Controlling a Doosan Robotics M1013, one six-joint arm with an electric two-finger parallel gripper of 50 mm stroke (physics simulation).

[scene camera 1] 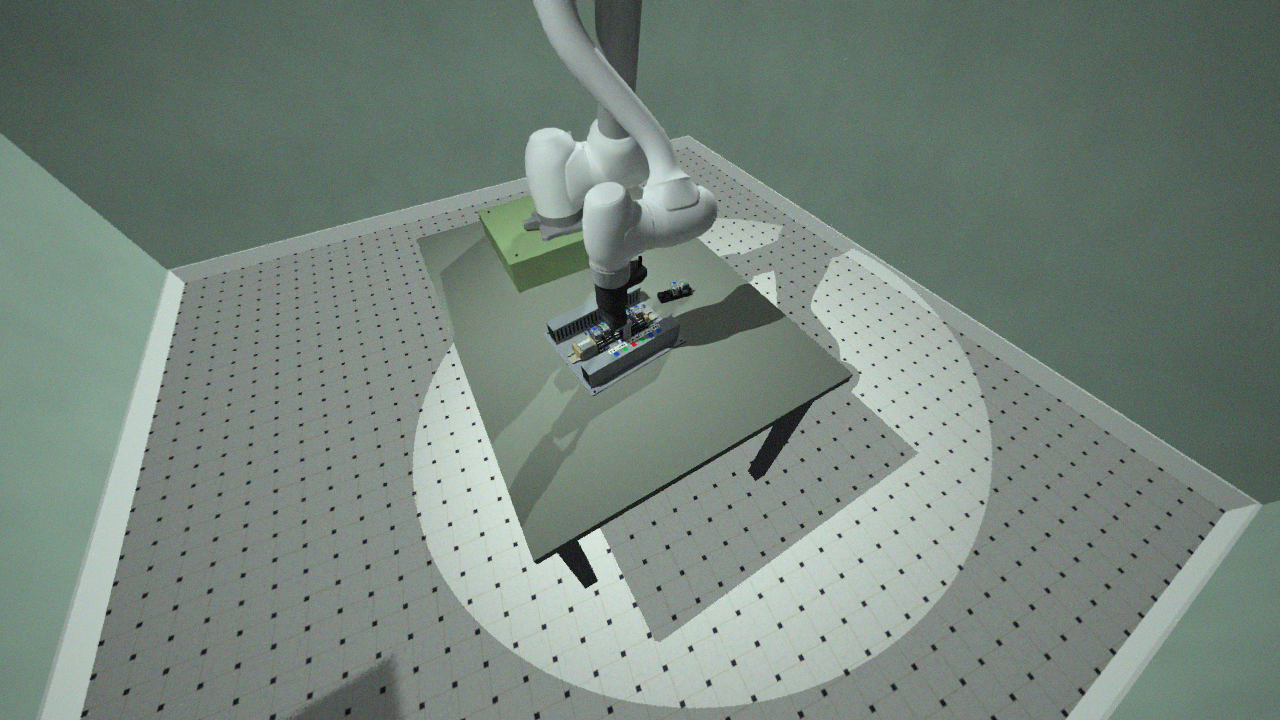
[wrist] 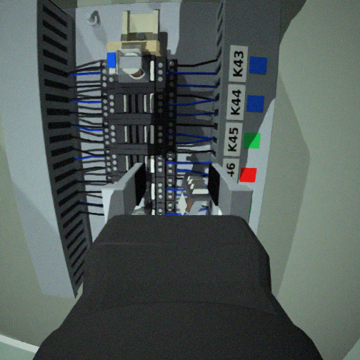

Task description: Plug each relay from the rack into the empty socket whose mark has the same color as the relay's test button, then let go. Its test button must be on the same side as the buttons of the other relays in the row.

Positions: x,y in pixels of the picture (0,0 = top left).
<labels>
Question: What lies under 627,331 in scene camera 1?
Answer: The gripper.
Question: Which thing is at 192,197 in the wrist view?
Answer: A clear relay.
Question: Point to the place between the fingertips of the gripper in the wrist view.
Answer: At 176,176
</labels>
